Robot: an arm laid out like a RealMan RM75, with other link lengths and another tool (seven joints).
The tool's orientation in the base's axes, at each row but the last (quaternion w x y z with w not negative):
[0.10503 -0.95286 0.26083 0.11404]
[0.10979 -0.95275 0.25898 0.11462]
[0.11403 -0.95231 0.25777 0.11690]
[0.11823 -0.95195 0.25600 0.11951]
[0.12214 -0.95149 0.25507 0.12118]
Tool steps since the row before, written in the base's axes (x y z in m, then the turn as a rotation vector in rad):
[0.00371 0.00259 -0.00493 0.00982 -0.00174 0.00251]
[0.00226 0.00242 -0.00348 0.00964 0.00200 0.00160]
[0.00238 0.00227 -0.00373 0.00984 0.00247 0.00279]
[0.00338 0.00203 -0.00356 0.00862 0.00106 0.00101]
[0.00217 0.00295 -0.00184 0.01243 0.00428 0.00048]
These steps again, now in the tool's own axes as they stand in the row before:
[0.00322 -0.00342 0.00476 0.00837 -0.00400 -0.00444]
[0.00172 -0.00269 0.00359 0.00672 -0.00692 -0.00254]
[0.00199 -0.00256 0.00377 0.00633 -0.00761 -0.00357]
[0.00293 -0.00287 0.00338 0.00647 -0.00550 -0.00209]
[0.00102 -0.00328 0.00223 0.00836 -0.01008 -0.00128]

